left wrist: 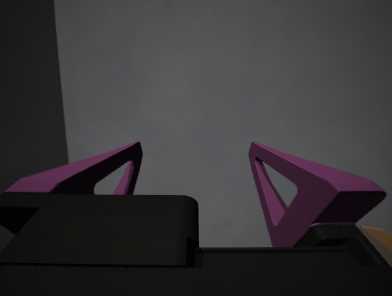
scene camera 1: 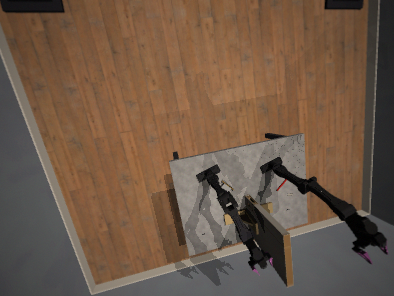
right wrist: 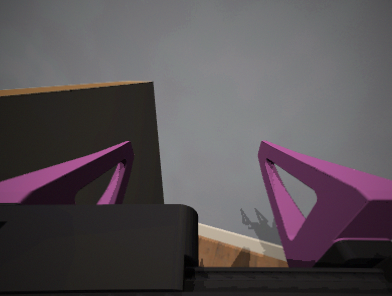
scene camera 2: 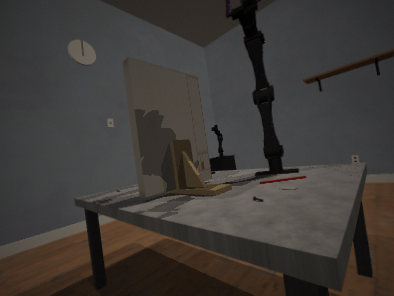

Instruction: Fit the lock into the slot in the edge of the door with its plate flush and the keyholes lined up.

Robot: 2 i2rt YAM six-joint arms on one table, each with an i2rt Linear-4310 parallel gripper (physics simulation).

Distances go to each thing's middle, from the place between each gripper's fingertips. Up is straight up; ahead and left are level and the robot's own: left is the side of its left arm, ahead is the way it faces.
Now: right hand 220 mm above the door [scene camera 1: 274,238], 130 mm to the right of it and 70 mm past it. From my right hand the other things lie so: wooden bracket [scene camera 2: 188,180]: 410 mm below, 130 mm to the left, 70 mm behind.
The door lies 470 mm below my left hand, 340 mm to the right of it and 140 mm ahead of it. Round my left hand: wooden bracket (650 mm below, 340 mm to the right, 140 mm ahead).
